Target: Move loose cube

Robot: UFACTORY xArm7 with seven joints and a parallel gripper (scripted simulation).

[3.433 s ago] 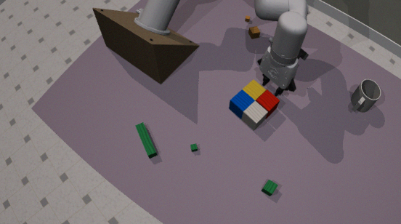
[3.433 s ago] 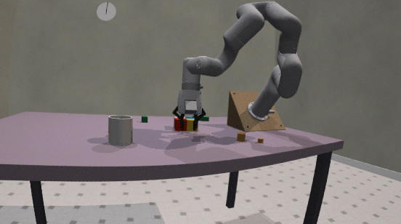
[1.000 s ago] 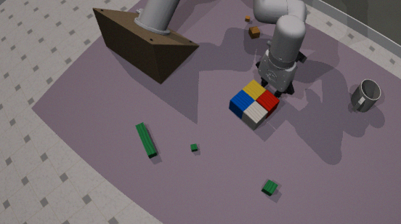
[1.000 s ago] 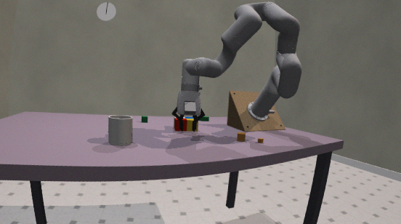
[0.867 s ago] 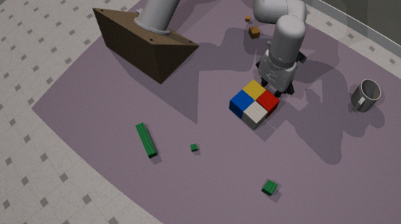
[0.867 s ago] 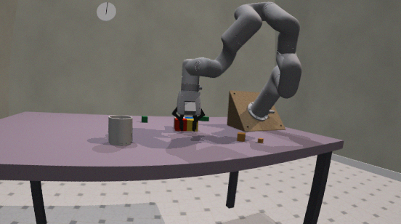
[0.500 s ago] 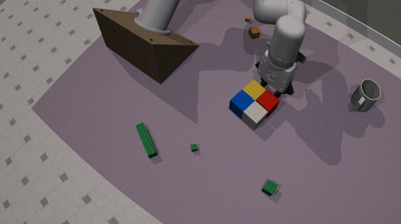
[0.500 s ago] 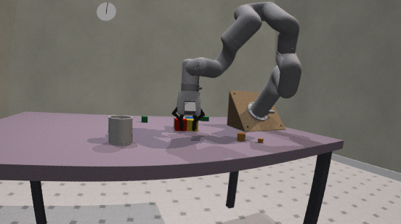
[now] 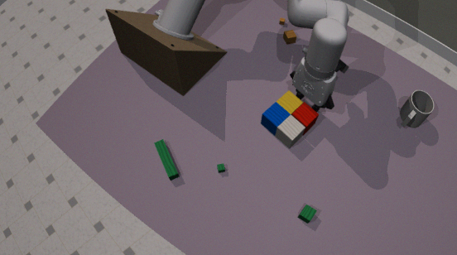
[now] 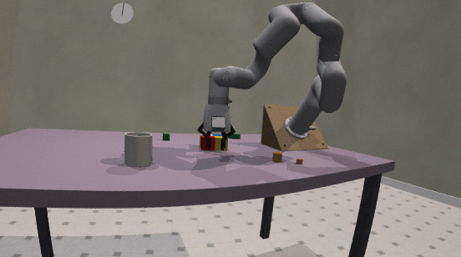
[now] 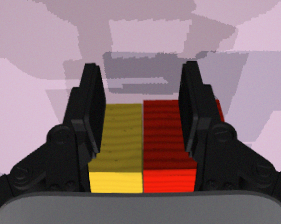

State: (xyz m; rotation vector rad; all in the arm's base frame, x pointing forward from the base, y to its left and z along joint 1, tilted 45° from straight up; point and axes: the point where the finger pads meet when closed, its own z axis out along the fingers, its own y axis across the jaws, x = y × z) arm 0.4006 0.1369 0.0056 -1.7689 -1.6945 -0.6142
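My gripper is now 20 mm short of the red cube and 50 mm to the left of it. The rest, counted from my hand: green bar: 160 mm behind, 360 mm to the right, 10 mm below; white cube: 20 mm ahead, 100 mm to the right.
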